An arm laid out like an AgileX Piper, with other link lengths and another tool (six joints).
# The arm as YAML. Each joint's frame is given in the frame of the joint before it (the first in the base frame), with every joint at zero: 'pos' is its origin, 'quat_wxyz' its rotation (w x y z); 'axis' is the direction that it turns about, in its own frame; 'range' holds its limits. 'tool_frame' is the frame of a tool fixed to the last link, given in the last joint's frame.
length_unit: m
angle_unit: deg
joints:
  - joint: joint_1
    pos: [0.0, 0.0, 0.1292]
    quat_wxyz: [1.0, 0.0, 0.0, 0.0]
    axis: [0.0, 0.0, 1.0]
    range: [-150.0, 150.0]
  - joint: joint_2
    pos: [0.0, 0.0, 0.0]
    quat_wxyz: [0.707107, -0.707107, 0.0, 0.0]
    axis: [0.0, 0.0, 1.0]
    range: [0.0, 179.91]
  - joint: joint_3
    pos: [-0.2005, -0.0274, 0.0]
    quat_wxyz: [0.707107, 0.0, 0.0, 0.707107]
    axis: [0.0, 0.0, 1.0]
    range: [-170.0, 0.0]
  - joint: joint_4
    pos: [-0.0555, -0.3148, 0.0]
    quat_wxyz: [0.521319, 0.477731, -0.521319, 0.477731]
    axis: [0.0, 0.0, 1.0]
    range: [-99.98, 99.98]
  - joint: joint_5
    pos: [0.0, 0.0, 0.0]
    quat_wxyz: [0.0, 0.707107, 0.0, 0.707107]
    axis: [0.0, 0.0, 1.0]
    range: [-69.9, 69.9]
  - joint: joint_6
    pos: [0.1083, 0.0, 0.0]
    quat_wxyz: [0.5, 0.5, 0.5, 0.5]
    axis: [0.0, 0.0, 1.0]
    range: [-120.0, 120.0]
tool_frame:
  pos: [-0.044, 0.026, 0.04]
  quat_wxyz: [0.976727, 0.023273, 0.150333, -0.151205]
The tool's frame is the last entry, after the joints.
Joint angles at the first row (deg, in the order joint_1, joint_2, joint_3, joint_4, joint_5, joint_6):
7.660 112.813 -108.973 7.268 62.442 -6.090
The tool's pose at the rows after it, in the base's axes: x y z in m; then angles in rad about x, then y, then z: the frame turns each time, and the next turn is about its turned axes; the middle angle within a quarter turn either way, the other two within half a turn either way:
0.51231 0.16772 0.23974 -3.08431 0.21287 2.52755
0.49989 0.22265 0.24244 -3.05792 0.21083 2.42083
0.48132 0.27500 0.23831 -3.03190 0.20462 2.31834
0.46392 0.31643 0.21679 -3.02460 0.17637 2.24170
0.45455 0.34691 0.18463 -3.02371 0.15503 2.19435
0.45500 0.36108 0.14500 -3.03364 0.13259 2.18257
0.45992 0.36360 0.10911 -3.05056 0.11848 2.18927
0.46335 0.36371 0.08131 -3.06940 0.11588 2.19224
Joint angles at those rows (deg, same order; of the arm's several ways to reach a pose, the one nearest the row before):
13.327 116.561 -115.343 7.326 64.976 -5.978
19.243 119.699 -120.015 7.411 66.150 -5.861
25.005 122.118 -122.527 7.592 65.951 -5.861
29.623 124.815 -122.838 7.727 64.738 -5.862
32.808 128.615 -122.840 7.847 61.890 -5.861
34.014 133.140 -122.837 8.002 58.708 -5.916
34.066 137.136 -122.840 7.757 55.902 -5.917
34.065 140.188 -122.835 7.014 53.553 -5.918

